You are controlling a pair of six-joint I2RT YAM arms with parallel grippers.
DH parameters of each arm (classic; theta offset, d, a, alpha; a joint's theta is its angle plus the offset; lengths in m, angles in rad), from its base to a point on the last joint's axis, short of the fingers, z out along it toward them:
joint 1: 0 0.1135 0.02 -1.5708
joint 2: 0 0 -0.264 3.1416
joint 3: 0.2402 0 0.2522 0
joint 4: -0.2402 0 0.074 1.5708
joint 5: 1.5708 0 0 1.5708
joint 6: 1.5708 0.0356 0 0
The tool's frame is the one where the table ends.
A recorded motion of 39 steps. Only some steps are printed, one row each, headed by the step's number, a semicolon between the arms.
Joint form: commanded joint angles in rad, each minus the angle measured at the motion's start. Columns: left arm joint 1, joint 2, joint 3, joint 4, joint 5, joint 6; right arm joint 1, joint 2, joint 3, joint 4, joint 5, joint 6.
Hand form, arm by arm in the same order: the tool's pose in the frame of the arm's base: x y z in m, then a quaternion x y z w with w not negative. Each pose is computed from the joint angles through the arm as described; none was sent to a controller.
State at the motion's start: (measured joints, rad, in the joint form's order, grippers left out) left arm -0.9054 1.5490 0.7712 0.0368 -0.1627 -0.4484; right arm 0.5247 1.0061 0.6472 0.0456 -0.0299 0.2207
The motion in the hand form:
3: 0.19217 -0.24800 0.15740 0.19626 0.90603 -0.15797 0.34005; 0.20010 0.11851 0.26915 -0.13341 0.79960 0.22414 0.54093
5: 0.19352 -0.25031 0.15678 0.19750 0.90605 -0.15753 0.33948; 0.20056 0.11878 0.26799 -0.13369 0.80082 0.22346 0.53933
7: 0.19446 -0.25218 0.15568 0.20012 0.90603 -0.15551 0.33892; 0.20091 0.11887 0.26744 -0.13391 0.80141 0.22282 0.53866
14: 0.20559 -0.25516 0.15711 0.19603 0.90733 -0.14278 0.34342; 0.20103 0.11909 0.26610 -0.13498 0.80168 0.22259 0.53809
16: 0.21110 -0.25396 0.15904 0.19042 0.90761 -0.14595 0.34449; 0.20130 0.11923 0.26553 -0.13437 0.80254 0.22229 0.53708
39: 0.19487 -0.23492 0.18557 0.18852 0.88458 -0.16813 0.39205; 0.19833 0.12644 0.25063 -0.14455 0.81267 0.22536 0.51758
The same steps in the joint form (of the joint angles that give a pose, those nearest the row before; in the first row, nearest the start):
3: -0.0284 0.0592 0.0079 -0.0305 -0.0344 0.0188; 0.0060 -0.0011 -0.0126 0.0050 0.0039 -0.0018
5: -0.0293 0.0706 0.0175 -0.0302 -0.0341 0.0203; 0.0060 0.0027 -0.0139 0.0057 0.0038 -0.0021
7: -0.0305 0.0813 0.0248 -0.0301 -0.0354 0.0247; 0.0056 0.0050 -0.0142 0.0062 0.0039 -0.0029
14: -0.0099 0.1122 0.0669 -0.0465 -0.0486 0.0406; 0.0060 0.0071 -0.0180 0.0106 0.0031 -0.0044
16: 0.0066 0.1157 0.0776 -0.0463 -0.0379 0.0419; 0.0061 0.0092 -0.0182 0.0104 0.0038 -0.0031
39: 0.0015 -0.0500 -0.0099 -0.0093 -0.0589 0.0664; 0.0397 0.0323 -0.0509 0.0253 0.0091 0.0058

